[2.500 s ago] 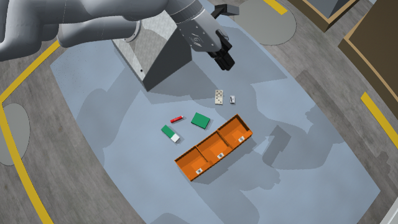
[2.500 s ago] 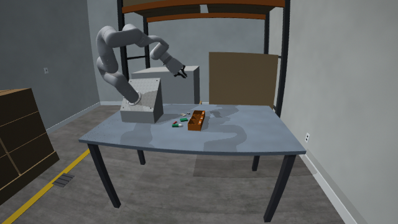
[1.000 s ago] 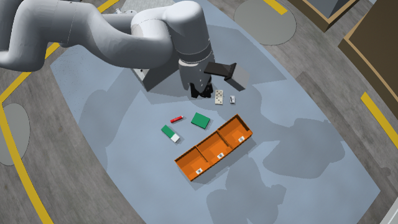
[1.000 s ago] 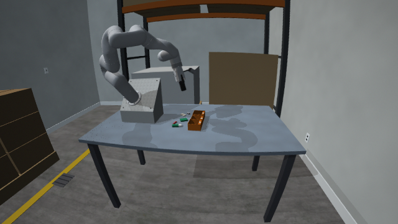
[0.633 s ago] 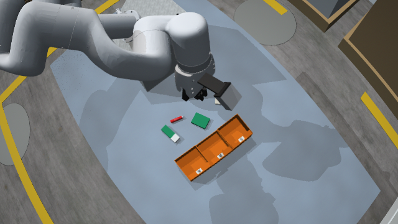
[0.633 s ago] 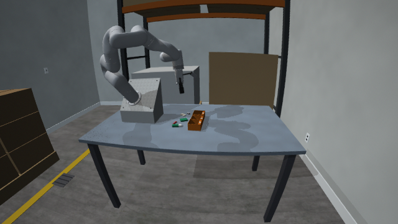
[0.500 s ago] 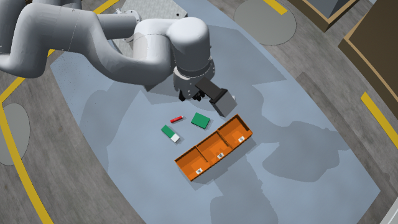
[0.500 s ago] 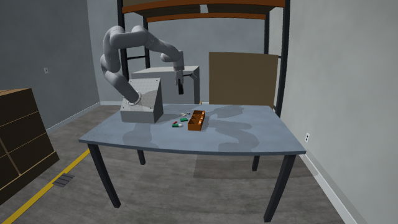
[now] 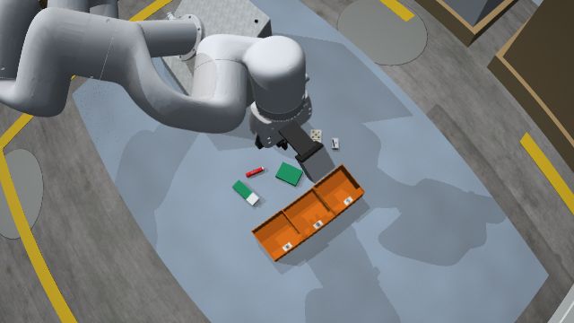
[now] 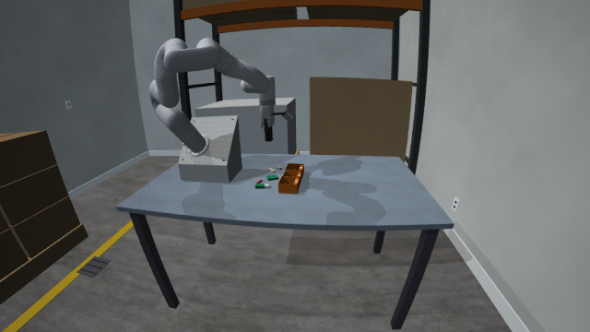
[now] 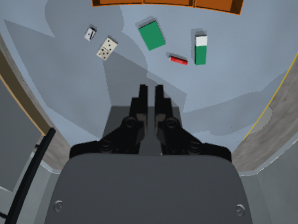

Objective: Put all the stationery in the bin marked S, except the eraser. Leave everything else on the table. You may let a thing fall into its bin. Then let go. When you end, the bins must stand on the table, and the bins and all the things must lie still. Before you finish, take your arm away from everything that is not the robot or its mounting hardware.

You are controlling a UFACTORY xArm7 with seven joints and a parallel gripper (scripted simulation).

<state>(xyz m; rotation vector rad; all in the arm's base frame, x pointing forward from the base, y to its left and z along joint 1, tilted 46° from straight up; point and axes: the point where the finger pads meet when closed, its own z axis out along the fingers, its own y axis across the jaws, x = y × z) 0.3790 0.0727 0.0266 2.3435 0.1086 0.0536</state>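
My gripper is now 19 cm above the orange bin, 11 cm short of it and 2 cm to the left of it. The rest, counted from my hand: red battery (21 cm below, 6 cm to the right, 4 cm behind); green-and-white eraser (21 cm below, 10 cm to the right, 1 cm behind); green block (21 cm below, 1 cm ahead).
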